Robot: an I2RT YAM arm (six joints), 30 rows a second.
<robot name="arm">
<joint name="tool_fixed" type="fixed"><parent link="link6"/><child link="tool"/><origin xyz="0 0 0" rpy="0 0 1.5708"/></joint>
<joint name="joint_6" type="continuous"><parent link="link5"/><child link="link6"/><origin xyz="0.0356 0 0.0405" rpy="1.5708 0 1.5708"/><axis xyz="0 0 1"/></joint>
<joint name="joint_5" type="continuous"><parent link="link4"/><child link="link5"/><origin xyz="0.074 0.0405 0.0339" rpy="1.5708 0 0"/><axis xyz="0 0 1"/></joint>
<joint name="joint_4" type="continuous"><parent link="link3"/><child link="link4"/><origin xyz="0.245 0.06 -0.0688"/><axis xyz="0 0 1"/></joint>
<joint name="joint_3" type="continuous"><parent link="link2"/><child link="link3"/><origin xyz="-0.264 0 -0.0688" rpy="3.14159 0 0"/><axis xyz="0 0 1"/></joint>
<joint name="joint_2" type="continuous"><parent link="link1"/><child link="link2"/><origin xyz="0.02 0.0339 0.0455" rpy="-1.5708 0 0"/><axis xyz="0 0 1"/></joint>
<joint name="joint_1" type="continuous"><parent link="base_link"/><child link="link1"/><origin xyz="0 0 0.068"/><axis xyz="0 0 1"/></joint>
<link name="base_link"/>
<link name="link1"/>
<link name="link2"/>
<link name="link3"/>
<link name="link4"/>
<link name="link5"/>
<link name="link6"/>
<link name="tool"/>
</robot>
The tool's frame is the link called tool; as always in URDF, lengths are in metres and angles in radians. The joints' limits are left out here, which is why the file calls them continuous.
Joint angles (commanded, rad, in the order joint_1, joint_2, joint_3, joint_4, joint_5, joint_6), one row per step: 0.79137, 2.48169, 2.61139, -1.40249, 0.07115, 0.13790; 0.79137, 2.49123, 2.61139, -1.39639, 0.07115, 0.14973; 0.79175, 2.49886, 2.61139, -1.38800, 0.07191, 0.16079; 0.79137, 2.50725, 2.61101, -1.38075, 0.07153, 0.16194; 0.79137, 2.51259, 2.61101, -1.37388, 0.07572, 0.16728; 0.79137, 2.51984, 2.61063, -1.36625, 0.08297, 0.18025; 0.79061, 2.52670, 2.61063, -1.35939, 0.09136, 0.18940; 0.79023, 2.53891, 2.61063, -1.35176, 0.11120, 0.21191; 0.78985, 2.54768, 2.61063, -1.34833, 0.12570, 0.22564; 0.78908, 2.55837, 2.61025, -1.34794, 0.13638, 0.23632; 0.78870, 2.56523, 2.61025, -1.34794, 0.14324, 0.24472; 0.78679, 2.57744, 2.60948, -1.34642, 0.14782, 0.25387; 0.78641, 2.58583, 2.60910, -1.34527, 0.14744, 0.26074; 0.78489, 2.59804, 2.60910, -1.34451, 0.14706, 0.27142; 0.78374, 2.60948, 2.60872, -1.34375, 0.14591, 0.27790
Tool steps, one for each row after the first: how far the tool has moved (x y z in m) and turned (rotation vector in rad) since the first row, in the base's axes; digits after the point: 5 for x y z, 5 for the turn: 0.00143, 0.00145, -0.00435, 0.00057, 0.00428, -0.01129; 0.00269, 0.00296, -0.00774, 0.00344, 0.00497, -0.02168; 0.00417, 0.00420, -0.01165, 0.00289, 0.00646, -0.02305; 0.00528, 0.00512, -0.01400, 0.00258, 0.00335, -0.02936; 0.00670, 0.00618, -0.01735, 0.00115, 0.00033, -0.04383; 0.00830, 0.00683, -0.02043, -0.00196, -0.00413, -0.05576; 0.01056, 0.00784, -0.02608, -0.01226, -0.01167, -0.08329; 0.01204, 0.00834, -0.03021, -0.02187, -0.01648, -0.10083; 0.01347, 0.00868, -0.03550, -0.03381, -0.01559, -0.11462; 0.01431, 0.00890, -0.03884, -0.04106, -0.01493, -0.12478; 0.01612, 0.00910, -0.04501, -0.05014, -0.00956, -0.13644; 0.01692, 0.00965, -0.04923, -0.05381, -0.00349, -0.14314; 0.01834, 0.00999, -0.05526, -0.05941, 0.00550, -0.15457; 0.01951, 0.01037, -0.06102, -0.06539, 0.01428, -0.16144
